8 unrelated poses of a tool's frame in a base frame.
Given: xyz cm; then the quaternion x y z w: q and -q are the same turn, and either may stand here.
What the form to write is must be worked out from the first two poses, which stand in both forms.
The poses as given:
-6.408, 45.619, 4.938, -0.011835, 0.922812, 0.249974, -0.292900
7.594, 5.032, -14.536, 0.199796, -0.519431, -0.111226, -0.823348
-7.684, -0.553, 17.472, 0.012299, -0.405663, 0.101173, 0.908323
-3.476, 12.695, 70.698, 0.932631, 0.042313, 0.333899, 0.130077
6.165, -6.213, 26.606, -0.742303, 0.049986, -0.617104, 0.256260
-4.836, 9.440, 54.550, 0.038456, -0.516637, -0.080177, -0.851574
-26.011, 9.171, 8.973, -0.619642, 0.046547, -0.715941, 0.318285
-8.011, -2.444, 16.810, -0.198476, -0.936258, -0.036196, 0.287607
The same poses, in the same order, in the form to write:
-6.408, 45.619, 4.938, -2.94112, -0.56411, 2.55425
7.594, 5.032, -14.536, -0.05596, 1.11929, -0.51119
-7.684, -0.553, 17.472, 0.26114, -0.83223, -0.08886
-3.476, 12.695, 70.698, 0.21116, -0.65834, 2.79207
6.165, -6.213, 26.606, -1.03212, -1.09853, -1.80829
-4.836, 9.440, 54.550, 0.21042, 1.08881, 0.03744
-26.011, 9.171, 8.973, -1.62814, -1.03063, -1.11201
-8.011, -2.444, 16.810, 2.70700, -0.58586, -3.08589

